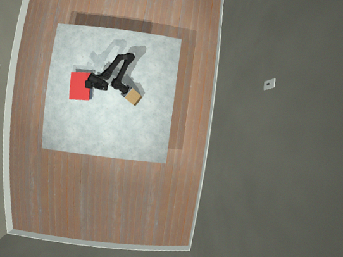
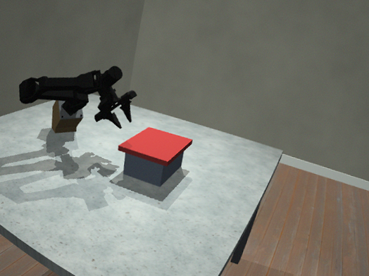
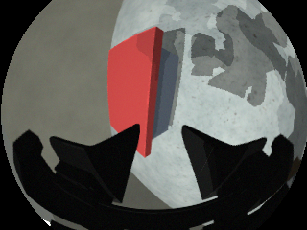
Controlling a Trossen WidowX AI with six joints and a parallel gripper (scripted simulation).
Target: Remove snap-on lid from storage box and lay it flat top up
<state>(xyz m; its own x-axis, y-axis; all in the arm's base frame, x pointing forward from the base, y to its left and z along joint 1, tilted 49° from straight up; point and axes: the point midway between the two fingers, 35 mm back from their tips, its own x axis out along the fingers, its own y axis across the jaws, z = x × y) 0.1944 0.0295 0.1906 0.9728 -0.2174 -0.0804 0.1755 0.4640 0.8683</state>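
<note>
Now: the red lid 16 cm ahead of my hand, 6 cm below it and 5 cm to the right of it. Also, from my hand: storage box 16 cm ahead, 11 cm below, 5 cm to the right.
</note>
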